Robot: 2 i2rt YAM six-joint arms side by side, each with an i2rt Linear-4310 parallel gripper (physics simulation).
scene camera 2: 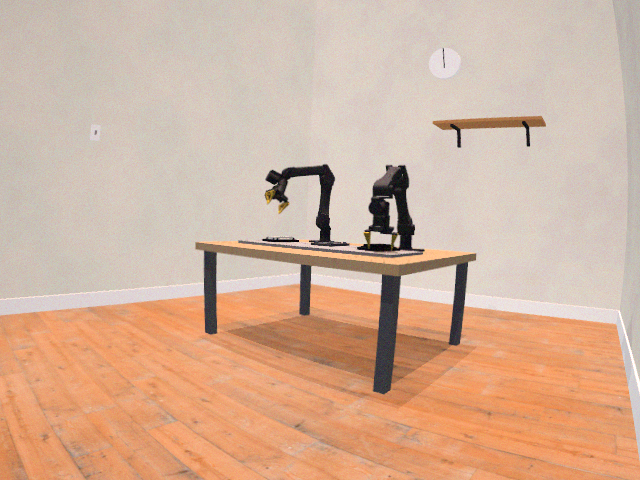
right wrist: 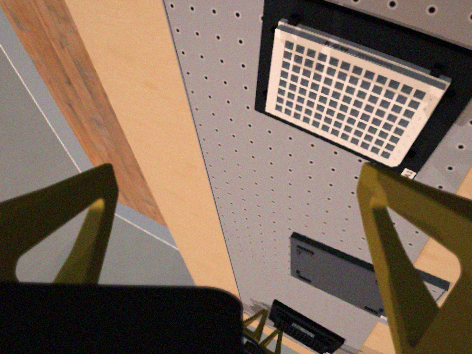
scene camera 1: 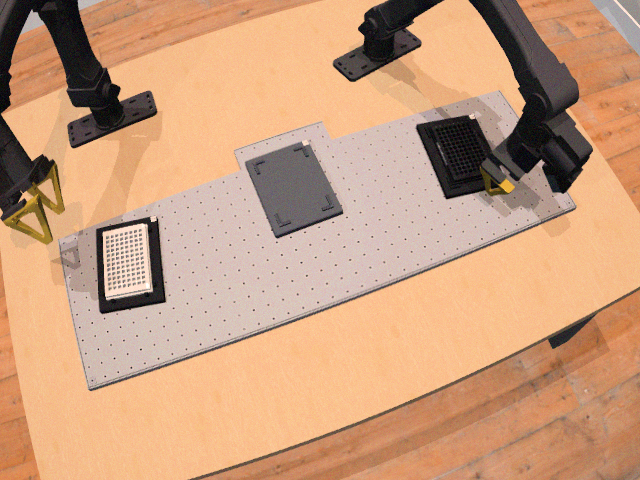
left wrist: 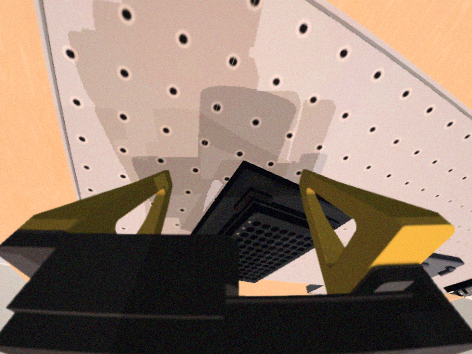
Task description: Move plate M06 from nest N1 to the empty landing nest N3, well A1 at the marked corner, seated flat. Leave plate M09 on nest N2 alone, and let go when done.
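Black plate M06 (scene camera 1: 461, 147) (left wrist: 270, 240) sits on black nest N1 (scene camera 1: 429, 149) (left wrist: 225, 200) at the right in scene camera 1. Dark grey nest N3 (scene camera 1: 294, 188) (right wrist: 335, 277) lies empty mid-board, with a white corner tag (scene camera 1: 305, 142). White plate M09 (scene camera 1: 126, 258) (right wrist: 345, 100) sits on nest N2 (scene camera 1: 131, 305) (right wrist: 380, 35). My left gripper (scene camera 2: 380, 246) (left wrist: 235, 177) is open and empty, low beside N1; in scene camera 1 one yellow finger (scene camera 1: 496, 183) shows by N1's edge, the other is hidden. My right gripper (scene camera 1: 55, 226) (scene camera 2: 274, 206) (right wrist: 237, 176) is open and empty, raised near N2.
A grey perforated board (scene camera 1: 222, 289) (left wrist: 360, 100) carries the three nests on the wooden table (scene camera 1: 330, 372). The arm bases (scene camera 1: 142, 105) (scene camera 1: 351, 64) stand behind the board. My left arm covers the board's right end in scene camera 1.
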